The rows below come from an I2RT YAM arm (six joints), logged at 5 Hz.
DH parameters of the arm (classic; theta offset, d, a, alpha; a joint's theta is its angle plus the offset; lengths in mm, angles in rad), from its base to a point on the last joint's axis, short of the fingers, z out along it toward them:
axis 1: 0 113.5 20 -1.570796
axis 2: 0 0 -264 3.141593
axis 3: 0.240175 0 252.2 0
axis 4: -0.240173 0 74 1.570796
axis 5: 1.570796 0 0 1.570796
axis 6: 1.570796 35.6 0 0
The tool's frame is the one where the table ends.
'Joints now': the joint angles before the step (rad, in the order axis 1, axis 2, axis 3, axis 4, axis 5, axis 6). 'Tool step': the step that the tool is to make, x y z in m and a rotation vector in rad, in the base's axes. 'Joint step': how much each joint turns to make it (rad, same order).
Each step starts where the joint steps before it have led.
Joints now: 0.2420, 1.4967, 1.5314, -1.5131, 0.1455, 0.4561
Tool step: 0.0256, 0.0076, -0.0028, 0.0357, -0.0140, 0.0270
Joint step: 0.0002, 0.0869, 0.0720, 0.0401, -0.0339, -0.0236
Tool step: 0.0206, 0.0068, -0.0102, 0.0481, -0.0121, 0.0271
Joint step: 0.0000, 0.0626, 0.0231, 0.0647, -0.0469, -0.0213
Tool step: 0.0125, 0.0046, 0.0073, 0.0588, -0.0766, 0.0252
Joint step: -0.0002, 0.0192, 0.0435, 0.0649, -0.0428, -0.0177
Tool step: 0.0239, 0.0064, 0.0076, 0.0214, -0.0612, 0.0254
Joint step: 0.0001, 0.0770, 0.1116, 0.0302, -0.0125, -0.0228
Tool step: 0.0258, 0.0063, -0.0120, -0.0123, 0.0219, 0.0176
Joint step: 0.0000, 0.1078, 0.0877, -0.0039, 0.0015, -0.0188
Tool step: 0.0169, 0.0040, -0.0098, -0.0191, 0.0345, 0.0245
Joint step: -0.0001, 0.0834, 0.0760, -0.0303, 0.0038, -0.0264
